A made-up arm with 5 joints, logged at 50 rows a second.
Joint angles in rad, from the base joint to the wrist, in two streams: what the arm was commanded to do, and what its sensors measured. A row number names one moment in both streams.
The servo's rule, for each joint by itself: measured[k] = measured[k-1] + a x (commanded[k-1-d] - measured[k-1]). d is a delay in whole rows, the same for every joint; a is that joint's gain. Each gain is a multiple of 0.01, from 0.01 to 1. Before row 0 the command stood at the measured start. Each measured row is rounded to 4 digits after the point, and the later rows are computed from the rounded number. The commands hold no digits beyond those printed.
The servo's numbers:
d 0
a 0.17 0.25 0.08 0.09 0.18
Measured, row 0:
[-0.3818 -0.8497 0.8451 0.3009 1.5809]
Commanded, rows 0 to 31:
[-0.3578 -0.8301 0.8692 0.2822 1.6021]
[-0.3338 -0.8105 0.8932 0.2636 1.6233]
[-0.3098 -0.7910 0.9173 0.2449 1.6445]
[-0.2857 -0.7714 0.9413 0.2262 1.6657]
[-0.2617 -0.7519 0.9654 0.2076 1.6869]
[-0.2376 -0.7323 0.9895 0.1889 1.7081]
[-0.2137 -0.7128 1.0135 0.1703 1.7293]
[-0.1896 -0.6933 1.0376 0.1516 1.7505]
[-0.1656 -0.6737 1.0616 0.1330 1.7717]
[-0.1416 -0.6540 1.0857 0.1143 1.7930]
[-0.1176 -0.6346 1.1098 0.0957 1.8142]
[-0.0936 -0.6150 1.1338 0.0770 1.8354]
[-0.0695 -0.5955 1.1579 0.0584 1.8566]
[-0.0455 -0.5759 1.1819 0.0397 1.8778]
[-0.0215 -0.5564 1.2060 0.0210 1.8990]
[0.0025 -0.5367 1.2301 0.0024 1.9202]
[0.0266 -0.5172 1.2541 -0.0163 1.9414]
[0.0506 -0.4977 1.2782 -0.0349 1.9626]
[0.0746 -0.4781 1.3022 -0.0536 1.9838]
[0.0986 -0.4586 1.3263 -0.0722 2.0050]
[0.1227 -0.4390 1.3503 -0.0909 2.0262]
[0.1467 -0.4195 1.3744 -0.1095 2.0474]
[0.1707 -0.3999 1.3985 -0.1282 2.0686]
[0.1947 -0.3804 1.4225 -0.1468 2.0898]
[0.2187 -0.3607 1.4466 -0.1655 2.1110]
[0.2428 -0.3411 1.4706 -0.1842 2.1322]
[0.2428 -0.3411 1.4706 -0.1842 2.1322]
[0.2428 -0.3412 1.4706 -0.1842 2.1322]
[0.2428 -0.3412 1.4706 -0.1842 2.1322]
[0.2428 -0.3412 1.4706 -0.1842 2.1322]
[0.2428 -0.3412 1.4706 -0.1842 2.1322]
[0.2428 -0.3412 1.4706 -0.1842 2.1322]
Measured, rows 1 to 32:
[-0.3777 -0.8448 0.8470 0.2992 1.5847]
[-0.3702 -0.8362 0.8507 0.2960 1.5916]
[-0.3599 -0.8249 0.8560 0.2914 1.6011]
[-0.3473 -0.8115 0.8628 0.2855 1.6127]
[-0.3327 -0.7966 0.8710 0.2785 1.6261]
[-0.3165 -0.7805 0.8805 0.2704 1.6409]
[-0.2990 -0.7636 0.8911 0.2614 1.6568]
[-0.2804 -0.7460 0.9028 0.2515 1.6737]
[-0.2609 -0.7279 0.9155 0.2408 1.6913]
[-0.2406 -0.7094 0.9291 0.2294 1.7096]
[-0.2197 -0.6907 0.9436 0.2174 1.7284]
[-0.1983 -0.6718 0.9588 0.2048 1.7477]
[-0.1764 -0.6527 0.9747 0.1916 1.7673]
[-0.1541 -0.6335 0.9913 0.1779 1.7872]
[-0.1316 -0.6142 1.0085 0.1638 1.8073]
[-0.1088 -0.5948 1.0262 0.1493 1.8276]
[-0.0858 -0.5754 1.0444 0.1344 1.8481]
[-0.0626 -0.5560 1.0631 0.1192 1.8687]
[-0.0393 -0.5365 1.0822 0.1036 1.8894]
[-0.0159 -0.5170 1.1017 0.0878 1.9102]
[0.0077 -0.4975 1.1216 0.0717 1.9311]
[0.0313 -0.4780 1.1418 0.0554 1.9520]
[0.0550 -0.4585 1.1623 0.0389 1.9730]
[0.0787 -0.4390 1.1831 0.0222 1.9940]
[0.1025 -0.4194 1.2042 0.0053 2.0151]
[0.1264 -0.3998 1.2255 -0.0118 2.0362]
[0.1462 -0.3851 1.2451 -0.0273 2.0535]
[0.1626 -0.3741 1.2631 -0.0414 2.0677]
[0.1762 -0.3659 1.2797 -0.0543 2.0793]
[0.1875 -0.3597 1.2950 -0.0660 2.0888]
[0.1969 -0.3551 1.3090 -0.0766 2.0966]
[0.2047 -0.3516 1.3219 -0.0863 2.1030]

